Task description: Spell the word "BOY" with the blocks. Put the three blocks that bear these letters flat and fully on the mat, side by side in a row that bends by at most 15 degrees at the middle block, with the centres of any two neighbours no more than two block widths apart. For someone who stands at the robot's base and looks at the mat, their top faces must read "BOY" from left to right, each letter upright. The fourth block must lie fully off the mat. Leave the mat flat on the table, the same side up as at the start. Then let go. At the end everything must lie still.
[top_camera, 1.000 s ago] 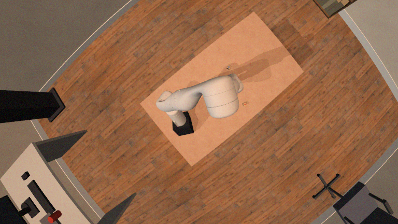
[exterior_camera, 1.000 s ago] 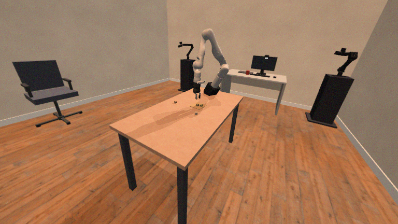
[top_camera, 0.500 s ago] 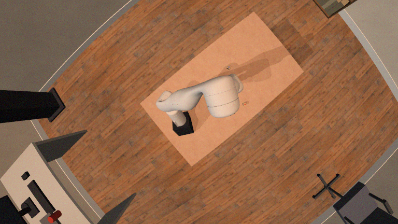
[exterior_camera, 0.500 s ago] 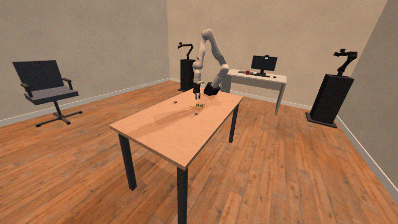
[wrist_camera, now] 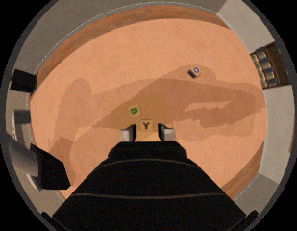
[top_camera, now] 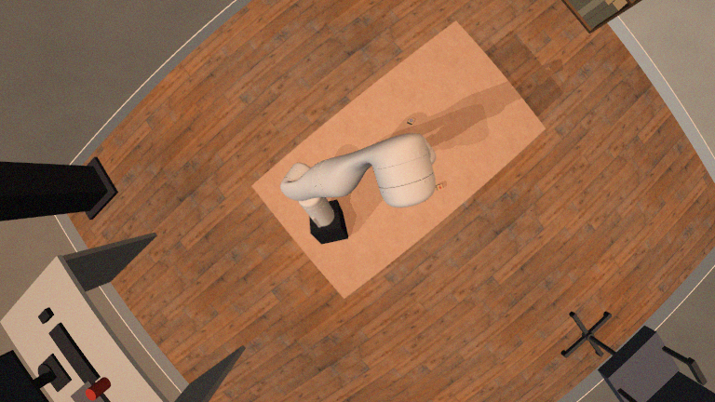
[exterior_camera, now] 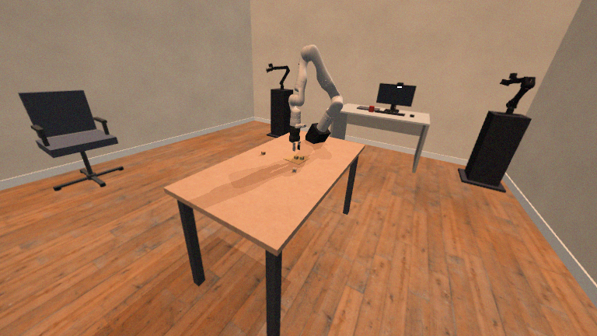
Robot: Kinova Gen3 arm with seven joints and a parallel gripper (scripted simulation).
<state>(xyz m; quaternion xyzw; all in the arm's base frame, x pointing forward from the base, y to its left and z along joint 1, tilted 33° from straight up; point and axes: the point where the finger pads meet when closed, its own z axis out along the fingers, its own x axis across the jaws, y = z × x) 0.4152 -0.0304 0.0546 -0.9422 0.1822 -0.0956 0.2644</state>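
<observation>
Now: the mat 9 cm below my hand and 1 cm behind it.
</observation>
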